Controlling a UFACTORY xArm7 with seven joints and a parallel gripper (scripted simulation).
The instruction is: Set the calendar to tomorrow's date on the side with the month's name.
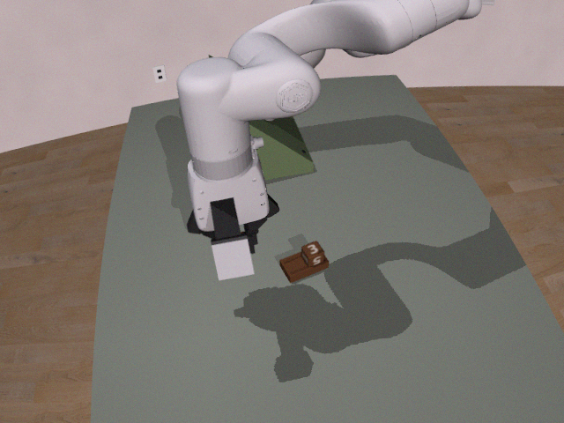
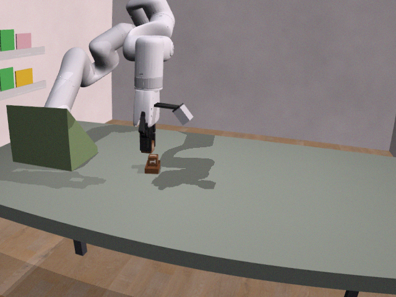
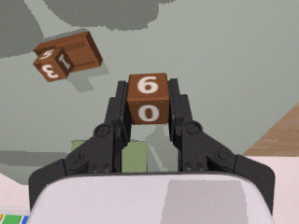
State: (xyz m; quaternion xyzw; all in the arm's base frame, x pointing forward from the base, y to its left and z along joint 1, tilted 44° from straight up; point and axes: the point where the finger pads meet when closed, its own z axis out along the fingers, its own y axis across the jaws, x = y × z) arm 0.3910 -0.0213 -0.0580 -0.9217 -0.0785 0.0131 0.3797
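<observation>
Right now my hand is 120 mm above the tray, 100 mm to the right of it and 30 mm past it. From my hand the other things lie so: brown cube: 10 mm below.
</observation>
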